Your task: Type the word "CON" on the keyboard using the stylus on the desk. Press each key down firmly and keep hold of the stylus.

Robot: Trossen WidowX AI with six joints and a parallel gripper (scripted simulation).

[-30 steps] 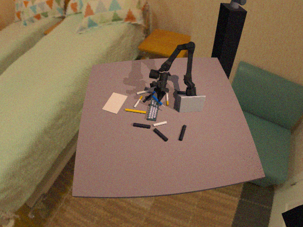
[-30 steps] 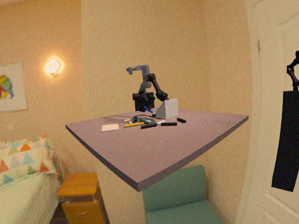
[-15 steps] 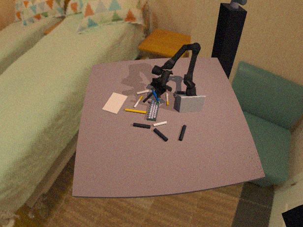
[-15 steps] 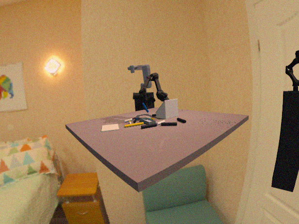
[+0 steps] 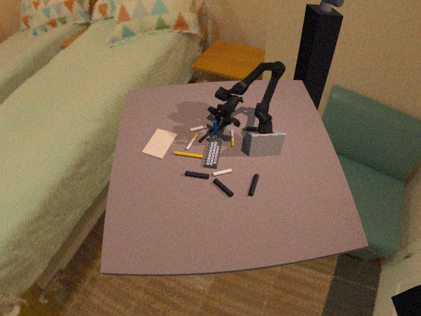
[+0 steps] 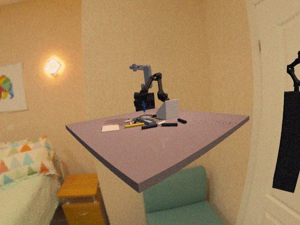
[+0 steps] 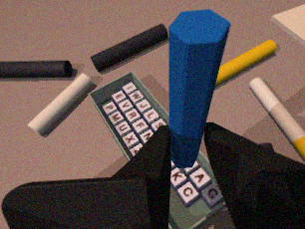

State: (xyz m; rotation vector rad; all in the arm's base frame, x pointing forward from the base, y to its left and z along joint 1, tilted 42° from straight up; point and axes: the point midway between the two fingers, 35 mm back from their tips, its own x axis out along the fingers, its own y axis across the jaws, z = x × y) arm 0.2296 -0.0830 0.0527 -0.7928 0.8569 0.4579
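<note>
My gripper tip is now 16 cm short of the yellow marker, 4 cm to the right of it and 11 cm above it. Also, from my gripper tip: blue stylus (2 cm below); white card (31 cm ahead, 7 cm to the right, 12 cm below).
</note>
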